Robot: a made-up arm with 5 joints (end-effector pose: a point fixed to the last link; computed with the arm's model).
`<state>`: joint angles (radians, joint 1 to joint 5).
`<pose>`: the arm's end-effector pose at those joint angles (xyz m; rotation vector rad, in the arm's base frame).
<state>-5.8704 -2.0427 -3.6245 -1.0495 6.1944</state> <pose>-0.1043 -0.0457 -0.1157 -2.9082 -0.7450 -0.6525</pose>
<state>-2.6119 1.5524 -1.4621 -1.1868 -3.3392</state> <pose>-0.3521 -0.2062 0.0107 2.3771 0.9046 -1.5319</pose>
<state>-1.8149 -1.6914 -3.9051 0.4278 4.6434</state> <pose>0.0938 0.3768 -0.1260 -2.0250 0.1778 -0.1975</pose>
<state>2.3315 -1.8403 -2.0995 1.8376 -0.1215</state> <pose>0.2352 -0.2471 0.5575 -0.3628 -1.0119 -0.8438</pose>
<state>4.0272 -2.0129 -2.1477 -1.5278 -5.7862</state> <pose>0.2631 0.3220 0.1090 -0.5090 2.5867 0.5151</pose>
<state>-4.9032 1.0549 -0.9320 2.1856 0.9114</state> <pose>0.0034 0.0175 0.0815 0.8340 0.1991 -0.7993</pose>
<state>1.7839 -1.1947 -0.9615 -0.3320 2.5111</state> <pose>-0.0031 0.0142 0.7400 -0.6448 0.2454 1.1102</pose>
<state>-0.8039 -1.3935 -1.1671 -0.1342 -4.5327</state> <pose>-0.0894 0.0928 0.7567 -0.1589 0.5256 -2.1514</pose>
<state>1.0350 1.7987 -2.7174 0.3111 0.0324</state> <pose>0.3013 0.5075 0.0227 -2.4012 -1.3158 -0.7390</pose>
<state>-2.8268 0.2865 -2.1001 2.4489 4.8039</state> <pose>-0.3072 -0.1000 0.3596 -2.0100 1.6048 -0.4650</pose>
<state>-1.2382 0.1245 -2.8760 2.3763 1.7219</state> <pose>0.0863 -0.2499 0.6032 -0.2720 2.9893 -0.5532</pose>
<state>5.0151 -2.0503 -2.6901 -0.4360 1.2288</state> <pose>-0.1532 0.4904 -0.0276 -0.8412 2.5185 1.6401</pose>
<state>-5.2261 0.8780 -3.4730 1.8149 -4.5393</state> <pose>0.2146 0.3803 0.5762 -2.2294 0.7972 -0.1650</pose>
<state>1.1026 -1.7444 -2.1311 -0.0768 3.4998</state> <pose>-0.2663 -0.5266 0.4317 0.3214 -0.8232 1.3740</pose>
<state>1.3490 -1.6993 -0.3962 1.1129 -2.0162</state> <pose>0.0412 0.1825 0.4634 -0.2819 2.5110 1.2775</pose>
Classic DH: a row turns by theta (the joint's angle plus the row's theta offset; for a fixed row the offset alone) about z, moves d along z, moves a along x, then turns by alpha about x. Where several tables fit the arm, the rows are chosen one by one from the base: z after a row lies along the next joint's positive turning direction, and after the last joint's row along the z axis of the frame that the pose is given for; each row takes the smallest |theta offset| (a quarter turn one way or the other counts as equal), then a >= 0, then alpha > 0; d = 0 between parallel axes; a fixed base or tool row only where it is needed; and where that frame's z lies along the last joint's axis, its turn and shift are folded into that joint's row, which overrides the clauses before.
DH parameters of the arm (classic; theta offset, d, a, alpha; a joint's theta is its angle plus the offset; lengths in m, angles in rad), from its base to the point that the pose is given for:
joint 1: 0 0.2626 0 -1.5708
joint 2: -1.3849 0 0.191 0
joint 3: -0.4086 0 -0.2581 0
joint 4: -1.3481 0 -0.1166 1.5708
joint 5: 3.1416 0.1488 0 0

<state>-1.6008 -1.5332 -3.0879 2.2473 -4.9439</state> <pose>0.0127 0.4225 0.4592 0.1100 -1.0883 2.6849</pose>
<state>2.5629 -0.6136 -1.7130 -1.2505 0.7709</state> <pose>0.0868 -0.0567 0.7363 0.2725 0.3406 0.1892</pose>
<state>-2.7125 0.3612 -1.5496 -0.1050 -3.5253</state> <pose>-0.4812 -0.2202 0.4561 2.2832 0.9826 -1.8762</pose>
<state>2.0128 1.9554 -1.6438 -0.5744 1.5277</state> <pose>-0.1237 0.2613 -0.2110 -2.7986 -0.6924 0.0755</pose>
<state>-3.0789 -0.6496 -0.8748 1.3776 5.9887</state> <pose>-0.3052 -0.0192 0.3486 0.5321 -2.9480 -0.0255</pose>
